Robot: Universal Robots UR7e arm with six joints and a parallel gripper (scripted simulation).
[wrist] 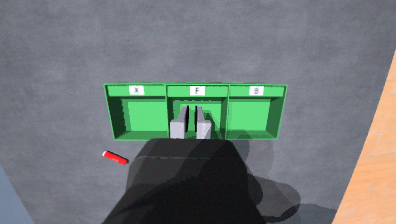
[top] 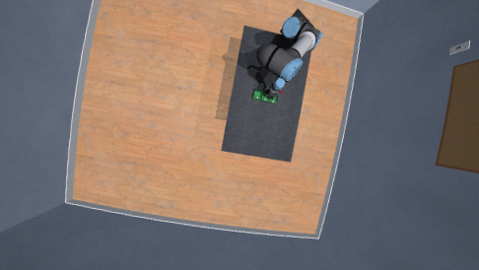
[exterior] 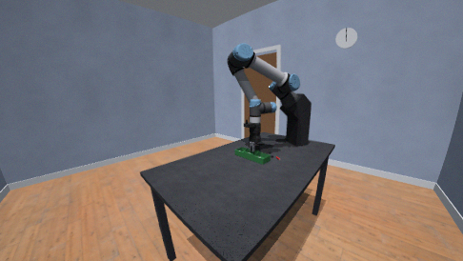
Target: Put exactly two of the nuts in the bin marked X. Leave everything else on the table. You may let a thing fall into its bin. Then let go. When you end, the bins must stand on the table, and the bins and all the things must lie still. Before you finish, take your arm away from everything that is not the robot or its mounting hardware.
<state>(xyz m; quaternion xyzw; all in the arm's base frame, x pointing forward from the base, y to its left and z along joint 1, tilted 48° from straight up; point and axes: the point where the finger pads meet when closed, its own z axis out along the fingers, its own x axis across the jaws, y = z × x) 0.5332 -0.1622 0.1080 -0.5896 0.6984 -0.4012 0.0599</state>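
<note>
Right now the green bin block is 10 mm behind my hand, 10 mm to the right of it and 50 mm below it. Round my hand: white domino 90 mm behind, 20 mm to the left, 60 mm below; red stick 50 mm behind, 170 mm to the left, 60 mm below.
</note>
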